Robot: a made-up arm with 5 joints.
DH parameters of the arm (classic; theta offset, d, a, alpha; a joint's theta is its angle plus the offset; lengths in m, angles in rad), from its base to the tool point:
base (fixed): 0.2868 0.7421 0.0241 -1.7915
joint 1: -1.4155 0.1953 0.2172 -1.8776
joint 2: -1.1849 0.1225 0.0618 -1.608
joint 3: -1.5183 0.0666 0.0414 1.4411
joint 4: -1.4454 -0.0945 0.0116 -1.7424
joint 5: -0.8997 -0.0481 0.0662 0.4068
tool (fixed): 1.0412 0.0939 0 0
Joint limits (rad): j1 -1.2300..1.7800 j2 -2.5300..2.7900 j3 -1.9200..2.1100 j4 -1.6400..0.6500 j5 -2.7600..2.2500
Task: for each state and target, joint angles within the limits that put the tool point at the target. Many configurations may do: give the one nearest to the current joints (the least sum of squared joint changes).
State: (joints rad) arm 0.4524 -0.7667 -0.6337 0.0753 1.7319
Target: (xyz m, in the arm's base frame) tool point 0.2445 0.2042 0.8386
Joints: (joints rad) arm 0.1913 -0.7559 -1.4649 0.0886 1.4314
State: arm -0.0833 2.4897 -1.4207 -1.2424 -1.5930
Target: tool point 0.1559 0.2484 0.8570
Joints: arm -0.1900 2.4072 -1.6175 -1.1682 -1.4596
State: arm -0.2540 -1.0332 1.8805 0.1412 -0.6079
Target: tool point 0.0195 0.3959 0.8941
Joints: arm -0.1534 -0.9410 1.7700 0.1556 -0.6581
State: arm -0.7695 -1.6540 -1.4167 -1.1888 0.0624
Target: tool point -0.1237 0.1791 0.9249
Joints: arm -1.1875 -1.7033 -1.4918 -1.1794 0.0983
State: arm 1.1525 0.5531 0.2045 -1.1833 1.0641
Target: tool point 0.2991 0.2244 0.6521
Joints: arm 1.3620 1.3759 0.1368 -1.5417 0.8224
